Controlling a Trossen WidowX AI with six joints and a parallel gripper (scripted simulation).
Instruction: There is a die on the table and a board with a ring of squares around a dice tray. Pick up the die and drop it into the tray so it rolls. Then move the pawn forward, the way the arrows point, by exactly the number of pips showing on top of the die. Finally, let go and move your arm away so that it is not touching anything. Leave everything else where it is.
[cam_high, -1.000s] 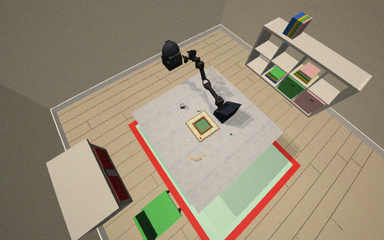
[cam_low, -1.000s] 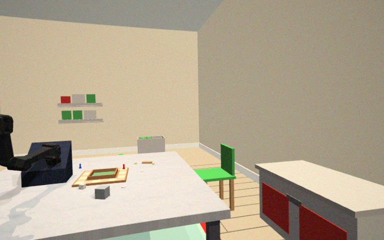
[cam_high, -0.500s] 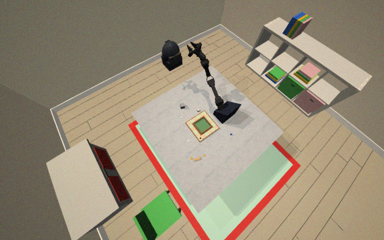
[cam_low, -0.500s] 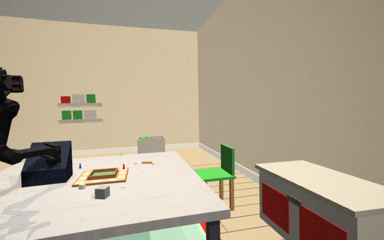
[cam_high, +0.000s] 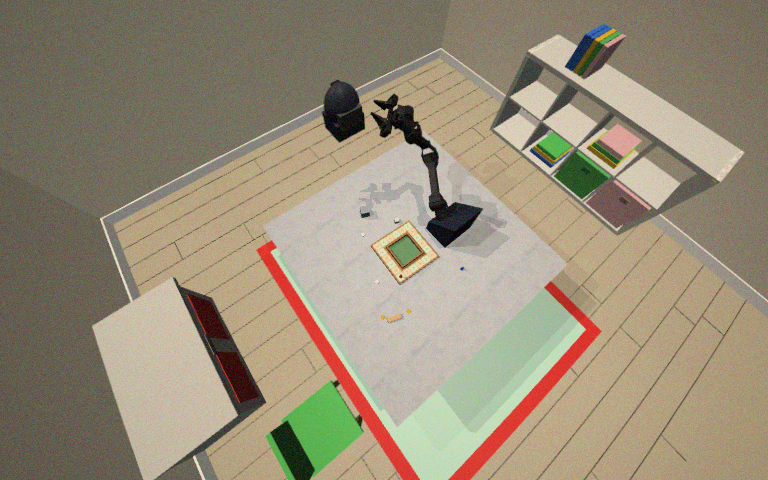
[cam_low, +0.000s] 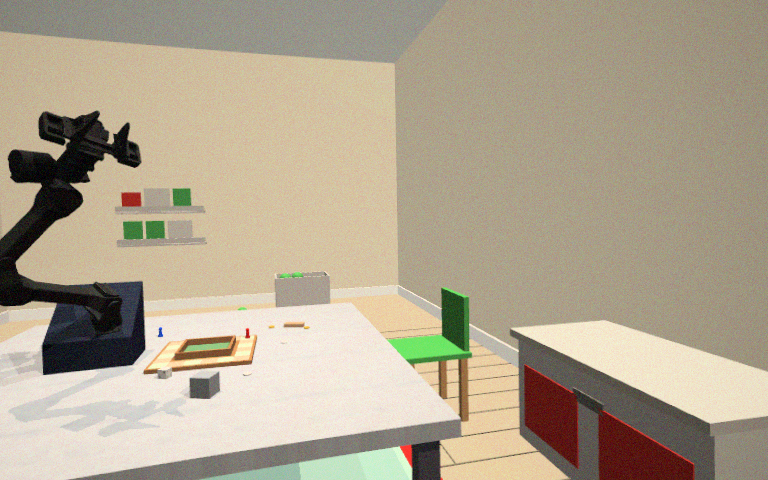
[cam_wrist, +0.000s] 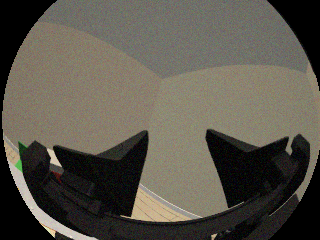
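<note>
The white die is 6 cm ahead of my gripper tip, 25 cm to the left of it and 63 cm below it. The rest, counted from my gripper tip: green dice tray (17 cm ahead, 41 cm to the left, 64 cm below); red pawn (30 cm ahead, 50 cm to the left, 62 cm below); grey block (15 cm ahead, 7 cm to the left, 62 cm below).
</note>
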